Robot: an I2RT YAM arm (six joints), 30 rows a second.
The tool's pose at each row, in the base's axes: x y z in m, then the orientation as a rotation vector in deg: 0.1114 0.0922 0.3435 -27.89 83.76 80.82; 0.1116 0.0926 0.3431 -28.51 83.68 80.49; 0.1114 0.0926 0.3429 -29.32 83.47 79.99; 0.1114 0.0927 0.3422 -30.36 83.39 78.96; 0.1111 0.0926 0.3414 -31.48 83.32 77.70; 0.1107 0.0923 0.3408 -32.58 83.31 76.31
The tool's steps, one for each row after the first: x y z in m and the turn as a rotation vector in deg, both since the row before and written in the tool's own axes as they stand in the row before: 0.0004 -0.0003 0.0004 -0.11 0.27 -0.51; 0.0003 0.0001 -0.0001 -0.15 0.27 -0.76; 0.0006 -0.0003 0.0000 0.11 0.45 -1.16; 0.0008 -0.0001 -0.0003 0.21 0.50 -1.34; 0.0006 0.0000 -0.0005 0.32 0.53 -1.38
